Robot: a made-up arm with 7 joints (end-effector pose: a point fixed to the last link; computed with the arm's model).
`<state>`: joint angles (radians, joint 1 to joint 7).
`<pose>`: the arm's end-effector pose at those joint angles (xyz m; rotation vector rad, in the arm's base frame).
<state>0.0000 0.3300 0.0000 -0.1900 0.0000 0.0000 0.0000</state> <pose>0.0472 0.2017 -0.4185 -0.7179 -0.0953 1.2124</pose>
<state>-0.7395 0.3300 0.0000 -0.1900 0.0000 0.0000 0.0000</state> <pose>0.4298 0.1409 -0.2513 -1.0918 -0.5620 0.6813</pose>
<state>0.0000 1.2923 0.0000 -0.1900 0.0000 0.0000 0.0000</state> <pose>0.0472 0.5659 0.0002 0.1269 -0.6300 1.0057</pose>
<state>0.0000 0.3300 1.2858 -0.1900 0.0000 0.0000 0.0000</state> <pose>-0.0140 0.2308 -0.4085 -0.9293 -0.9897 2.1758</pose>
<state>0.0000 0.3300 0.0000 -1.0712 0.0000 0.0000 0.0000</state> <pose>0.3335 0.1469 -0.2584 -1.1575 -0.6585 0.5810</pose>
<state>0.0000 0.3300 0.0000 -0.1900 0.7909 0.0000 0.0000</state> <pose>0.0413 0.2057 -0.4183 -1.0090 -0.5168 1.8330</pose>
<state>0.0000 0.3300 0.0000 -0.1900 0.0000 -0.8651 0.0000</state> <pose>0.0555 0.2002 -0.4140 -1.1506 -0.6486 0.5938</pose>
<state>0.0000 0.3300 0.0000 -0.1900 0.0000 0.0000 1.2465</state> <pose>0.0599 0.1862 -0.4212 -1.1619 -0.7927 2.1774</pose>
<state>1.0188 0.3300 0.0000 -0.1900 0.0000 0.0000 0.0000</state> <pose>-0.4670 0.1181 -0.1887 -0.0591 0.5942 1.7783</pose>
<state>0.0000 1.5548 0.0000 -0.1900 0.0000 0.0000 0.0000</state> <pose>0.0472 0.5821 0.1562 0.3577 -0.7604 0.9196</pose>
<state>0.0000 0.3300 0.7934 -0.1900 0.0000 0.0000 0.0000</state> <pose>0.0138 0.2290 -0.4091 -0.8685 -0.6217 1.8212</pose>
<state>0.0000 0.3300 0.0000 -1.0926 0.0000 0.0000 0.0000</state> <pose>0.3381 0.1446 -0.2518 -1.1665 -0.6715 0.5641</pose>
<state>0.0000 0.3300 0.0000 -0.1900 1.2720 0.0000 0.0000</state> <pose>0.0370 0.2056 -0.4192 -1.1700 -0.8090 2.1963</pose>
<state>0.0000 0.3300 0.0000 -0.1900 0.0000 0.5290 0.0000</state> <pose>0.0413 0.2014 -0.4175 -0.3943 0.2630 1.5242</pose>
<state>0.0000 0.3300 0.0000 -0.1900 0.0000 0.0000 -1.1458</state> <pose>0.0561 0.2167 -0.4115 -0.2538 0.4124 0.2783</pose>
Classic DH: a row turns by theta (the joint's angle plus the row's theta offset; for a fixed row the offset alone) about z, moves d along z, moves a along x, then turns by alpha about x. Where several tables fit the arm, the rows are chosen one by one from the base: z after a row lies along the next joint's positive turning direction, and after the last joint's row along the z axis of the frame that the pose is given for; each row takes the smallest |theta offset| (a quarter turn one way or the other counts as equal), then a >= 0, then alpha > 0; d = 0 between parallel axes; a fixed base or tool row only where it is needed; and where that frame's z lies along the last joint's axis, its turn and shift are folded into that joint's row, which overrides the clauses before.
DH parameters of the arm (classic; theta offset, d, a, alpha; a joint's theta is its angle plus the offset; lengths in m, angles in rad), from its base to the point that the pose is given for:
base (fixed): 0 0.128 0.009 -1.2217
joint 1: -1.5708 -0.0121 0.0168 -1.5708
joint 2: 1.2217 -0.0129 -0.0007 1.5708
joint 3: 1.5708 -0.2107 0.0148 -1.5708
joint 4: 0 0.0202 -0.0452 1.5708
joint 5: 0 -0.3767 0.0087 -1.5708
joint 6: 0 0.0065 0.0161 1.5708
joint 7: 0.4332 -0.0168 -0.0162 -0.8485
tool (fixed): 0.9951 0.0082 0 0

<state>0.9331 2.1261 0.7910 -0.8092 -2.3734 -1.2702 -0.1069</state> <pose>0.3478 0.4093 0.3268 0.9404 1.8731 -0.4753</pose>
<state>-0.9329 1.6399 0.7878 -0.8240 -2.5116 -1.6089 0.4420</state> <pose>0.0597 0.4452 0.4551 0.3386 -0.1315 -0.1481</pose>
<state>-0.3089 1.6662 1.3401 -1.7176 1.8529 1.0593 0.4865</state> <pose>-0.0414 0.1405 0.5529 -2.2327 -0.7455 -0.2559</pose>
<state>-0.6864 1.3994 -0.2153 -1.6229 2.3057 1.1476 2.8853</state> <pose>0.4295 0.1114 0.3136 0.4925 -0.4892 -1.9871</pose>
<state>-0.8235 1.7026 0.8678 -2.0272 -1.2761 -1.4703 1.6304</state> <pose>-0.0321 0.0155 0.4966 0.1919 -0.7227 -1.0584</pose>
